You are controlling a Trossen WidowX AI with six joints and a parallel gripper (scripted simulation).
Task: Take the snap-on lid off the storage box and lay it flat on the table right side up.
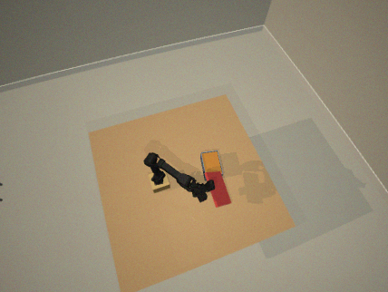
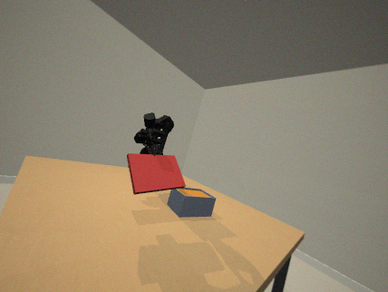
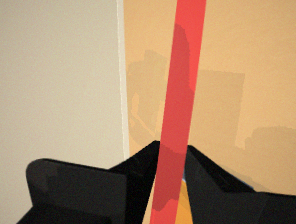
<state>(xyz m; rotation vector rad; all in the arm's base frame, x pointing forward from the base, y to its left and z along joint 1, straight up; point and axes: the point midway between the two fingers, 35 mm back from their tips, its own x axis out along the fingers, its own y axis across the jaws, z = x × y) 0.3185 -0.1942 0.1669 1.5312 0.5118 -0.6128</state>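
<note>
Now: gripper tip 6 cm short of the red lid, 1 cm to the right of it and 5 cm above it. From my gripper tip the other things lie so: blue storage box 8 cm ahead, 24 cm to the left, 18 cm below.
</note>
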